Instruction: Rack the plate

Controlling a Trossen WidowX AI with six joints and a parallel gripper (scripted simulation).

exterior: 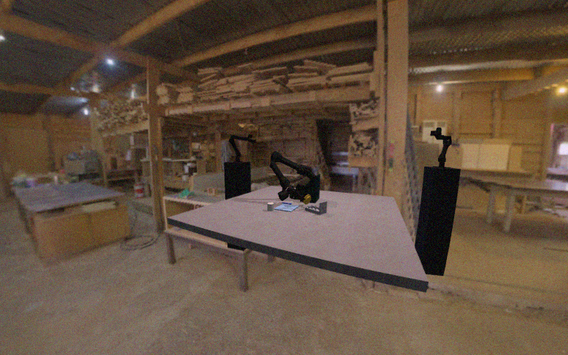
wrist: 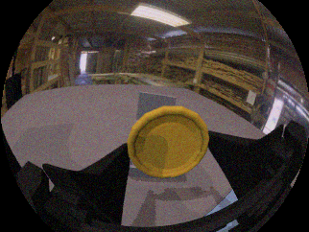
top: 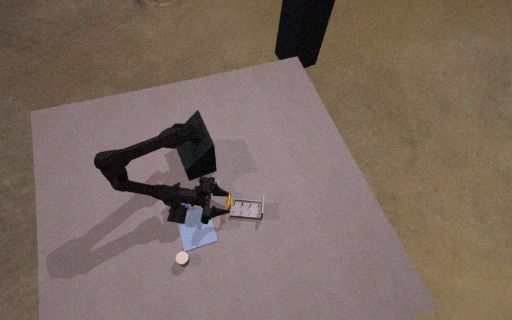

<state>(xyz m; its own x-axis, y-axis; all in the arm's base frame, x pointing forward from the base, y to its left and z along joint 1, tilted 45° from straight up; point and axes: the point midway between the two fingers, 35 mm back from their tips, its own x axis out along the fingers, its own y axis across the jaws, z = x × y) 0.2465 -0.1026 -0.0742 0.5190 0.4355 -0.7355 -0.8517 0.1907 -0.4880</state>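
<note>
The grey dish rack lies 3 cm ahead of my gripper tip, 6 cm to the left of it and 5 cm below it. From my gripper tip the other things lie so: light blue mat 1 cm ahead, 15 cm to the right, 7 cm below; then blue spoon 9 cm behind, 18 cm to the right, 7 cm below; then yellow plate 1 cm to the right.
</note>
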